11 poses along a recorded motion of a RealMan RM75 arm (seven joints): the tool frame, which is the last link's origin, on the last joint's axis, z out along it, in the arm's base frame.
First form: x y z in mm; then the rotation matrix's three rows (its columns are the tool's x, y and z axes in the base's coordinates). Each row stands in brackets.
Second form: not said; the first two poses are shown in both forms.
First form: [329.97, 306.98, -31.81], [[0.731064, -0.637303, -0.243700], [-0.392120, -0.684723, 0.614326], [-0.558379, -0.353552, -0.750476]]
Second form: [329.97, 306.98, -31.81, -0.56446, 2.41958, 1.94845]
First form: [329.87, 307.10, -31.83], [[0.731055, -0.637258, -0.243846], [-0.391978, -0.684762, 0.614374], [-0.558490, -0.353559, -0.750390]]
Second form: [329.87, 307.10, -31.83, -0.56438, 2.41945, 1.94863]
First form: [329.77, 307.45, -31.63], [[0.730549, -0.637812, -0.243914], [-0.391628, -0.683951, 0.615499], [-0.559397, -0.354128, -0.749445]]
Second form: [329.77, 307.45, -31.63, -0.56437, 2.41802, 1.94810]
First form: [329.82, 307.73, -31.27], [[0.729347, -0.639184, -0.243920], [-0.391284, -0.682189, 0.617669], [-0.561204, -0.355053, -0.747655]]
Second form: [329.82, 307.73, -31.27, -0.56409, 2.41532, 1.94690]
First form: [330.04, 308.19, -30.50], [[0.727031, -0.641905, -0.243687], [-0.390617, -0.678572, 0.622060], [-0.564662, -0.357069, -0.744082]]
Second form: [330.04, 308.19, -30.50, -0.56387, 2.40996, 1.94416]
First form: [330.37, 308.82, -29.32], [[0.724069, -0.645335, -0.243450], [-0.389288, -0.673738, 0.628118], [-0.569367, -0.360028, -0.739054]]
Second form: [330.37, 308.82, -29.32, -0.56385, 2.40246, 1.94056]
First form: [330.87, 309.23, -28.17], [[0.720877, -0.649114, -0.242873], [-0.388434, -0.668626, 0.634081], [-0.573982, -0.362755, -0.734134]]
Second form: [330.87, 309.23, -28.17, -0.56361, 2.39519, 1.93659]
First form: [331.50, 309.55, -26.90], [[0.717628, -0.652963, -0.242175], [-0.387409, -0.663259, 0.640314], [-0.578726, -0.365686, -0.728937]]
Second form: [331.50, 309.55, -26.90, -0.56353, 2.38756, 1.93238]
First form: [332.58, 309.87, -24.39], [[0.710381, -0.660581, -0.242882], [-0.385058, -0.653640, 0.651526], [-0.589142, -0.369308, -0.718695]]
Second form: [332.58, 309.87, -24.39, -0.55993, 2.37272, 1.92763]
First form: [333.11, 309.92, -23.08], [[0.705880, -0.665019, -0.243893], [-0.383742, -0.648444, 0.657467], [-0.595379, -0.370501, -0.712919]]
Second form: [333.11, 309.92, -23.08, -0.55665, 2.36445, 1.92602]
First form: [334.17, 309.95, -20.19], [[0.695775, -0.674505, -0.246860], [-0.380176, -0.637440, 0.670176], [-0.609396, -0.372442, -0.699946]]
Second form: [334.17, 309.95, -20.19, -0.54859, 2.34612, 1.92372]
